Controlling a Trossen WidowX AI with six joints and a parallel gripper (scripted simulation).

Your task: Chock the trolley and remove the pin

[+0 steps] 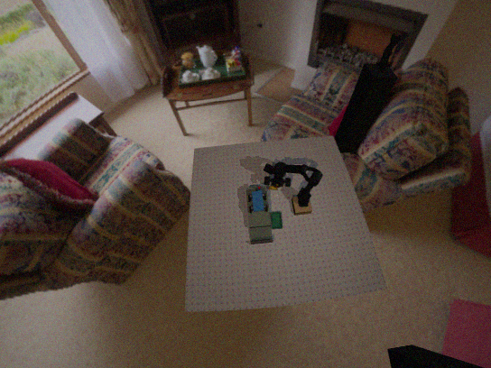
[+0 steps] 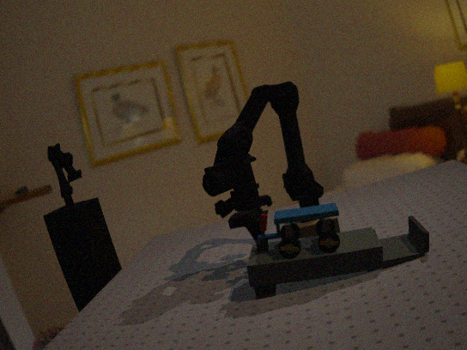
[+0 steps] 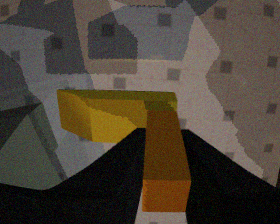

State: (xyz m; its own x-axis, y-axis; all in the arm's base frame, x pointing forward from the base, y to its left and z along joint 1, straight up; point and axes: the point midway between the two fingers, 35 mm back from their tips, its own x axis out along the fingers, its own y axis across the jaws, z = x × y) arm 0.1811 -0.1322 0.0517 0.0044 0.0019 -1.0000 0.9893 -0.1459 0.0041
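Right now my gripper tip is 130 mm short of the red-headed stop pin, 40 mm to the right of it and 60 mm below it. The rest, counted from my gripper tip: blue-topped trolley: 150 mm ahead, 140 mm to the left, 40 mm above; then dark end wall: 130 mm ahead, 390 mm to the left, 40 mm below; then yellow chock: 20 mm ahead, 10 mm below.
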